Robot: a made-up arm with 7 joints.
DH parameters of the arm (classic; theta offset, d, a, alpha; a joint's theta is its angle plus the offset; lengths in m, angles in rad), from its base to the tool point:
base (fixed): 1.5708 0.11 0 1.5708
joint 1: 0 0.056 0.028 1.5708
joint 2: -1.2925 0 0.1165 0
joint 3: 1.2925 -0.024 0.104 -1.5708
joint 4: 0 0.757 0.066 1.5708
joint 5: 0 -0.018 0.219 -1.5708
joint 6: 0 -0.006 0.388 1.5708
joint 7: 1.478 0 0.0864 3.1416
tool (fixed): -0.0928 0.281 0 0
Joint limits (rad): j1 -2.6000..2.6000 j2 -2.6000..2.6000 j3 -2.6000..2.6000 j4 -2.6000..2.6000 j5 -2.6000..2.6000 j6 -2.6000..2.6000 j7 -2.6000..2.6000
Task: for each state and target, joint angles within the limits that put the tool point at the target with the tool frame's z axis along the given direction. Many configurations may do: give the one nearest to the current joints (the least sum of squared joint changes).
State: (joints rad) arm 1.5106 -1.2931 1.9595 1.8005 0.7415 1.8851 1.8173
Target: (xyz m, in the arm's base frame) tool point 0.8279 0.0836 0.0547 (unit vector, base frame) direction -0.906 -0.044 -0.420
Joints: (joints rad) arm 1.2212 -2.0101 1.6228 2.1404 1.5042 1.4841 1.7302
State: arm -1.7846 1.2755 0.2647 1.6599 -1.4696 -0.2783 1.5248
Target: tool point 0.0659 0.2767 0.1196 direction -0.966 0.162 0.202
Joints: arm -1.7363 1.0678 -0.0467 1.5330 -1.2875 -0.3309 1.5001
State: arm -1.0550 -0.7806 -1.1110 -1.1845 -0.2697 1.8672 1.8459
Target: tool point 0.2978 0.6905 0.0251 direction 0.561 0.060 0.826
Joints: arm -0.3474 -0.7127 -0.1600 -1.7001 -0.2572 2.3078 2.2062
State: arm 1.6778 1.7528 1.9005 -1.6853 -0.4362 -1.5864 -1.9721
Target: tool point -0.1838 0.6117 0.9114 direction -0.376 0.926 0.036
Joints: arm 1.5901 2.2787 1.9066 -1.0283 0.2109 -1.7802 -2.3216
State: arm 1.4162 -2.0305 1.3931 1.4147 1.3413 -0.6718 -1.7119
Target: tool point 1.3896 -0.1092 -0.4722 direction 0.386 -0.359 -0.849
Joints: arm 1.2361 -1.2137 1.7622 1.2114 1.7528 -0.9668 -1.6892
